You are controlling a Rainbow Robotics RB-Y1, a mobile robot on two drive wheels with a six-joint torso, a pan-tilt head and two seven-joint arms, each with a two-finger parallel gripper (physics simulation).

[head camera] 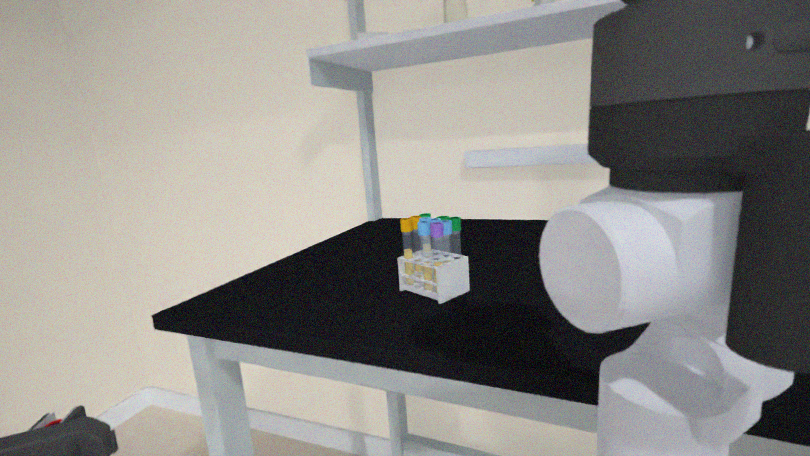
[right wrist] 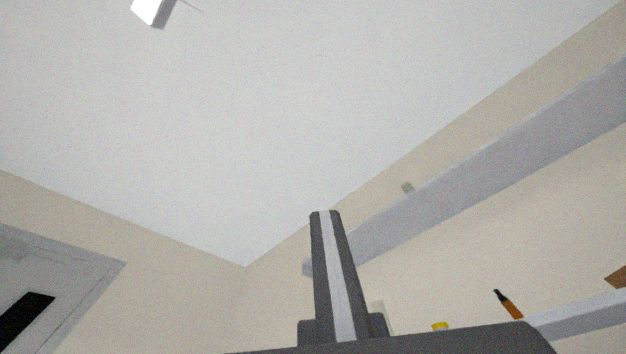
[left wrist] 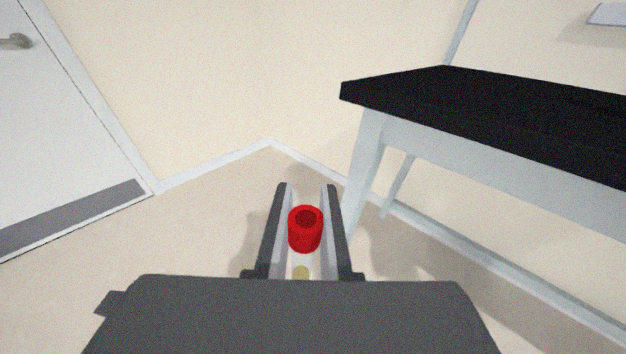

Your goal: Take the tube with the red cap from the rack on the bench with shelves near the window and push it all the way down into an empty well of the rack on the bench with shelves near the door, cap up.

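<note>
The red-capped tube is between the fingers of my left gripper, cap toward the fingertips in the left wrist view; its lower part is hidden by the gripper body. In the head camera a bit of red shows at the fingers, at the bottom left, in front of the bench. The white rack stands on the black bench top, holding several tubes with orange, blue, green and purple caps. Which wells are empty cannot be told from here. My right gripper is shut and empty, pointing up toward the ceiling.
A large arm section covers the right of the head view, in front of the bench. A shelf hangs above the bench. The bench's front leg stands near the left gripper. A door is at the left.
</note>
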